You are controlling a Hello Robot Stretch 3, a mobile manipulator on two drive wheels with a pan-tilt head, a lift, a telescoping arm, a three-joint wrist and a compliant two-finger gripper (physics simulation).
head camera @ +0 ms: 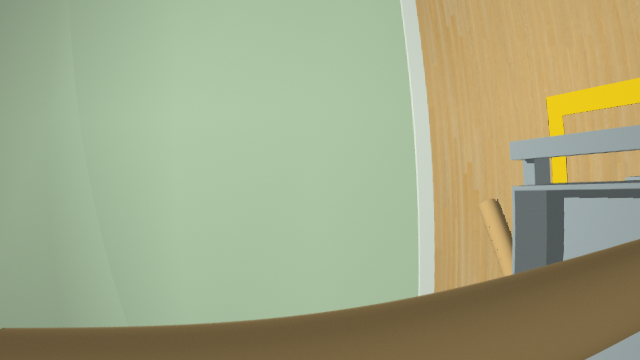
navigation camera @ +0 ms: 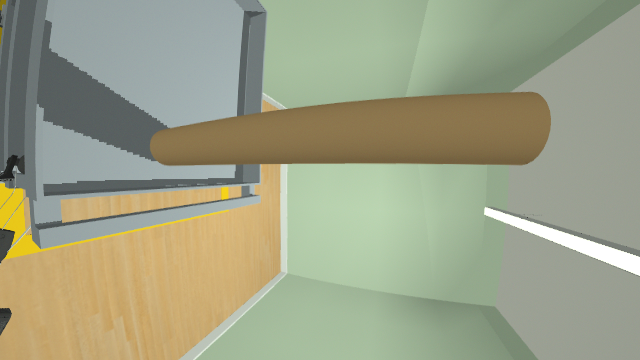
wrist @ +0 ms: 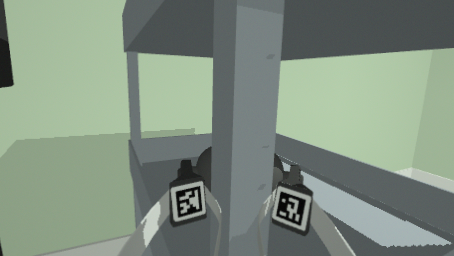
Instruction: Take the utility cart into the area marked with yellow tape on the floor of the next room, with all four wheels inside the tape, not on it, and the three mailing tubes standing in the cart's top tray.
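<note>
The grey utility cart stands close by. One brown mailing tube stands in its top tray, crossing both upper views. A second tube shows low outside the tray, beyond its wall, apparently on the floor; the tray hides its lower part. A third tube does not show. Yellow tape runs on the floor past the cart's handle side. The wheels are hidden, so their place against the tape cannot be told. My gripper is shut on the cart's corner post.
A green wall with a pale skirting board stands near the cart, and walls meet in a corner beside it. Wooden floor lies between cart and walls. A dark object shows at the wrist view's left edge.
</note>
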